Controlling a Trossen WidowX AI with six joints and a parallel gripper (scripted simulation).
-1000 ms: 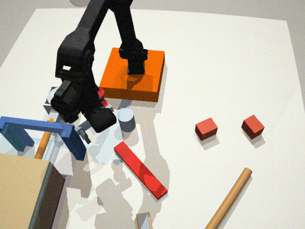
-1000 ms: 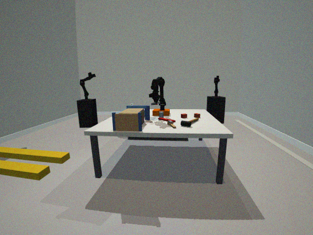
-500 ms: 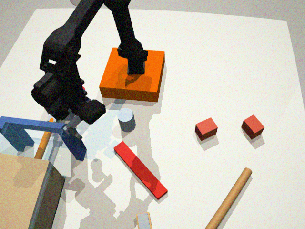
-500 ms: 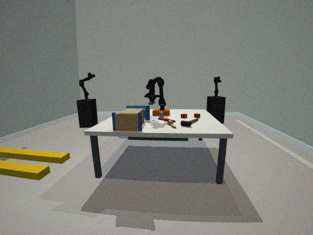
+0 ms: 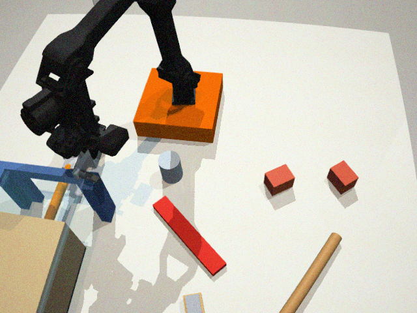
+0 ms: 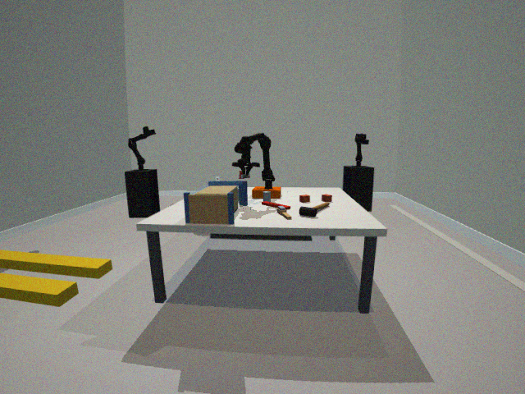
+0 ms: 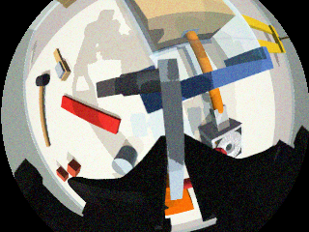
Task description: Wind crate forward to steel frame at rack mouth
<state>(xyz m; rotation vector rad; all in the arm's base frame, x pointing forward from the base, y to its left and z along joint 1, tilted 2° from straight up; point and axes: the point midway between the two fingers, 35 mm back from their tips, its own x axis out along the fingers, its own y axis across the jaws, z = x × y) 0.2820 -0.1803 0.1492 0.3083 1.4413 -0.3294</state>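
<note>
My gripper tip is 2 cm past the winch handle and 1 cm below it. From my gripper tip the other things lie so: red knob: 6 cm behind, 2 cm to the right, 1 cm above; then flat red bar: 20 cm to the left, 18 cm below, 11 cm ahead; then grey winch: 16 cm behind, 15 cm below, 10 cm to the right.
</note>
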